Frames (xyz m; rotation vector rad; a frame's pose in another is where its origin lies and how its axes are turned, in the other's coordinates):
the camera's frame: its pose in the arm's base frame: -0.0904 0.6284 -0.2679 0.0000 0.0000 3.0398
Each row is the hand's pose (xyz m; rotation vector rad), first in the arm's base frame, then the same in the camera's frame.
Working: the arm's base frame: its pose in the camera's frame: -0.1538 0.6160 0.2679 0.0000 0.0000 -3.0398

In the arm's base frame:
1: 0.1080 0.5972 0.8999 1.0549 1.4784 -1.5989
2: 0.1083 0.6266 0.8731 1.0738 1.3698 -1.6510
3: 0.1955 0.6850 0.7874 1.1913 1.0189 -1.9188
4: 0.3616 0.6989 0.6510 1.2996 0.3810 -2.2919
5: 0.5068 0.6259 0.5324 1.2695 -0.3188 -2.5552
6: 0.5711 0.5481 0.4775 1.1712 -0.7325 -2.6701
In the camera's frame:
1: -0.2005 0.0109 1.1678 -1.3718 0.8771 0.8908
2: -0.1979 -0.0184 1.1410 -1.2696 0.8949 0.9075
3: -0.2787 -0.0854 1.0553 -0.9113 0.9617 0.8034
4: -0.4425 -0.1161 0.9189 -0.3466 0.9923 0.5949
5: -0.5944 -0.0582 0.8003 0.1829 0.9256 0.3751
6: -0.6662 0.0127 0.7454 0.4645 0.8343 0.2345

